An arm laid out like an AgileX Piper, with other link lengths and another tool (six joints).
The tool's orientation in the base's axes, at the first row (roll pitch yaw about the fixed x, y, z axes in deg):
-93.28 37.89 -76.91
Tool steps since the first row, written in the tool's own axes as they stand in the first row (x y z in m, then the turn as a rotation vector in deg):
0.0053 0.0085 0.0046 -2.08 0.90 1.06
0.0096 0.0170 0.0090 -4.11 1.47 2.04
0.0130 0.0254 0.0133 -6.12 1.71 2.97
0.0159 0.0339 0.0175 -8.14 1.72 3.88
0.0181 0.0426 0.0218 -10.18 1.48 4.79
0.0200 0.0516 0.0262 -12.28 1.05 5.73
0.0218 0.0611 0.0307 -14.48 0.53 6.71
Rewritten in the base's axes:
0.0037 0.0021 -0.0102 0.48 2.40 0.52
0.0071 0.0049 -0.0197 0.95 4.55 1.27
0.0102 0.0083 -0.0286 1.44 6.48 2.28
0.0131 0.0121 -0.0373 1.95 8.27 3.47
0.0160 0.0167 -0.0457 2.51 9.94 4.87
0.0188 0.0216 -0.0541 3.13 11.54 6.46
0.0216 0.0269 -0.0629 3.78 13.19 8.17

